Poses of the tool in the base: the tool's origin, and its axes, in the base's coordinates. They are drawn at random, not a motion.
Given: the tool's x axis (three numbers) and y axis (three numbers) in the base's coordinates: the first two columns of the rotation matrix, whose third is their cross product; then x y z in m.
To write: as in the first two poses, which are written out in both.
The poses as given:
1: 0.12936 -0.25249 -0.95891 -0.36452 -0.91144 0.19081 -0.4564 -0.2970 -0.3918
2: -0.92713 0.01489 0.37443 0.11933 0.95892 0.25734 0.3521 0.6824 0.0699
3: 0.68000 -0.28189 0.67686 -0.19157 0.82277 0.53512 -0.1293 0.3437 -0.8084
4: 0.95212 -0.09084 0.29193 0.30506 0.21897 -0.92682 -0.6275 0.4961 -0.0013
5: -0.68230 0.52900 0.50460 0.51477 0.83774 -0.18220 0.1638 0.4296 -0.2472
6: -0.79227 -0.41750 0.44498 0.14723 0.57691 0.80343 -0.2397 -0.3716 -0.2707
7: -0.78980 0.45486 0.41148 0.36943 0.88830 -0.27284 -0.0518 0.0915 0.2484
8: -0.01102 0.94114 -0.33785 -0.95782 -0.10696 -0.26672 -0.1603 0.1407 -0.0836
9: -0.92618 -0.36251 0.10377 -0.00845 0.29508 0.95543 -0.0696 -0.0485 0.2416
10: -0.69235 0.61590 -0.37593 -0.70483 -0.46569 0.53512 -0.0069 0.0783 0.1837
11: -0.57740 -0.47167 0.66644 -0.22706 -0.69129 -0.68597 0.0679 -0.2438 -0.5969
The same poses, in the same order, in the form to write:
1: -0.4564 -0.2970 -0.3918 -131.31 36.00 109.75
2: 0.3521 0.6824 0.0699 -5.57 -156.67 -22.42
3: -0.1293 0.3437 -0.8084 35.57 -47.88 -3.12
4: -0.6275 0.4961 -0.0013 -75.86 -10.86 -15.82
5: 0.1638 0.4296 -0.2472 -43.73 -140.95 1.96
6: -0.2397 -0.3716 -0.2707 12.29 -125.70 -68.45
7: -0.0518 0.0915 0.2484 -34.33 -147.74 14.01
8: -0.1603 0.1407 -0.0836 -28.41 2.45 91.86
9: -0.0696 -0.0485 0.2416 19.30 -129.92 -95.68
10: -0.0069 0.0783 0.1837 -9.46 50.00 124.49
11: 0.0679 -0.2438 -0.5969 -77.84 66.18 -137.41
